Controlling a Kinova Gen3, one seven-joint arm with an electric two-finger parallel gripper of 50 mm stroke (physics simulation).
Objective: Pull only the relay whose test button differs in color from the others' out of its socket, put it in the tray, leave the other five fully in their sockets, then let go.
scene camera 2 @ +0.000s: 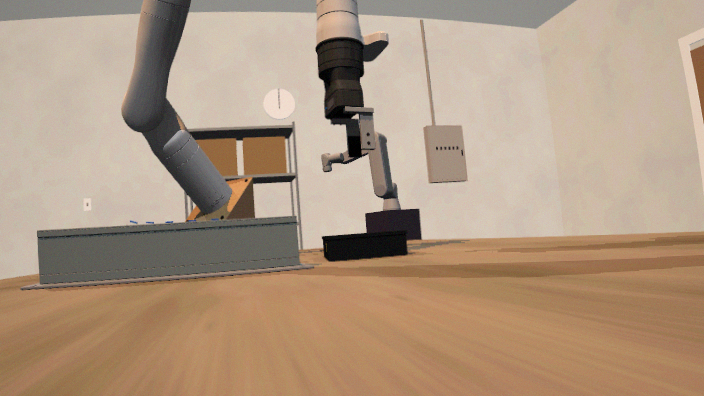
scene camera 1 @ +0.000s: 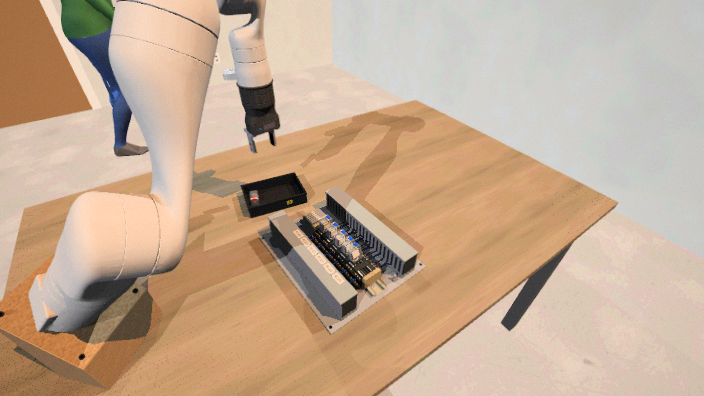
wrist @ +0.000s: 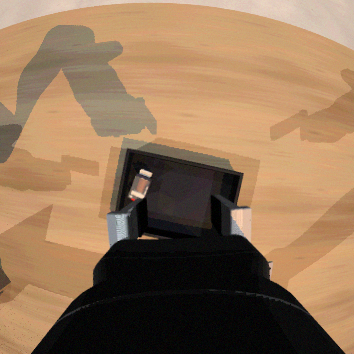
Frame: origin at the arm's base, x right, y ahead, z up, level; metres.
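Where they show: gripper, fingertip midpoint: (scene camera 2: pixel 361 153) (scene camera 1: pixel 263 148) (wrist: pixel 178 210); arm's base, link origin: (scene camera 2: pixel 216 200) (scene camera 1: pixel 70 302).
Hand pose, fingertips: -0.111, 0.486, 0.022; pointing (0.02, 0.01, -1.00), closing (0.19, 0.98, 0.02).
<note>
Things, the pixels of their centre, and the offset from my fingertips, as dx, dy, dz. "spot": a spot on its surface instead.
- relay with a red test button, body centre: (wrist: pixel 140 185) (scene camera 1: pixel 254 197) -0.018, -0.048, -0.145
- black tray, body centre: (wrist: pixel 176 199) (scene camera 2: pixel 360 244) (scene camera 1: pixel 274 193) +0.013, -0.002, -0.145
- mounting plate, surface spot: (scene camera 1: pixel 327 324) spot: +0.395, -0.193, -0.159
A relay with a red test button (scene camera 1: pixel 254 198) (wrist: pixel 140 185) lies in the black tray (scene camera 1: pixel 274 205) (scene camera 2: pixel 365 248) (wrist: pixel 185 163), near one of its short walls. My gripper (scene camera 1: pixel 262 146) (wrist: pixel 178 210) is open and empty, and hangs well above the tray. In scene camera 2 the gripper (scene camera 2: pixel 359 150) also hangs high over the tray. The relays with blue test buttons (scene camera 1: pixel 343 237) stand in a row of sockets between two grey ducts. Whether each one is fully seated is too small to tell.
Two grey slotted ducts (scene camera 1: pixel 370 227) (scene camera 2: pixel 167 255) flank the socket row as long raised walls on the mounting plate (scene camera 1: pixel 327 324). The tray stands close to the ducts' far ends. A person (scene camera 1: pixel 117 95) stands beyond the table's far edge.
</note>
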